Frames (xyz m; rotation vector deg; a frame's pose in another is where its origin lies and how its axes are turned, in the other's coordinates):
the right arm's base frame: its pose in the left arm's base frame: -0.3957 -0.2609 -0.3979 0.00 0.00 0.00
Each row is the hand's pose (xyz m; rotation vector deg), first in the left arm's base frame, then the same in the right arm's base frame.
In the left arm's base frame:
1: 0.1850 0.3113 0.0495 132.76 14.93 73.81
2: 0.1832 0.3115 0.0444 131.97 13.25 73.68
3: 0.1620 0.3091 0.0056 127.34 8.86 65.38
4: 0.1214 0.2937 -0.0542 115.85 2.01 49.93
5: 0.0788 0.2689 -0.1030 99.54 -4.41 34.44
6: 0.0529 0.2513 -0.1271 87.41 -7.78 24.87
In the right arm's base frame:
1: 0.5807 0.5722 0.4474 132.76 14.93 73.81
2: 0.5789 0.5724 0.4423 131.97 13.25 73.68
3: 0.5577 0.5700 0.4035 127.34 8.86 65.38
4: 0.5171 0.5546 0.3437 115.85 2.01 49.93
5: 0.4745 0.5298 0.2949 99.54 -4.41 34.44
6: 0.4486 0.5122 0.2708 87.41 -7.78 24.87

